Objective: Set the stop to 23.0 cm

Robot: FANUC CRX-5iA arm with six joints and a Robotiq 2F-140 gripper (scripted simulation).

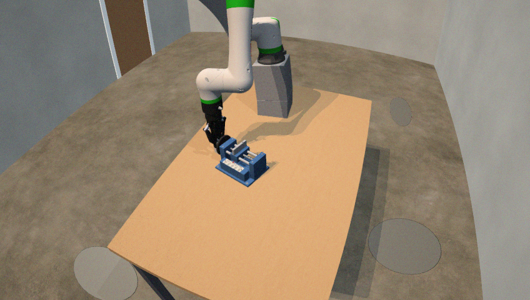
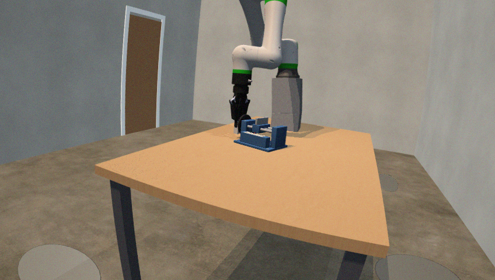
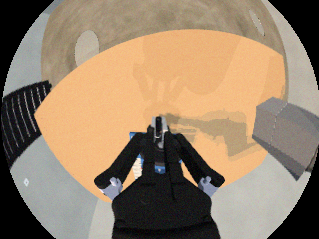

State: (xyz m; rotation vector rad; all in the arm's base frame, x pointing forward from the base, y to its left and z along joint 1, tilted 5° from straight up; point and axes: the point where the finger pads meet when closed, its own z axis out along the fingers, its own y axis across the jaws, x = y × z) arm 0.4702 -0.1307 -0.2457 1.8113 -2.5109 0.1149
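The grey stop plate is 13 cm to the left of my hand, 5 cm ahead of it and 3 cm above it. From my hand the other things lie so: black handwheel (2 cm to the left, 1 cm below).
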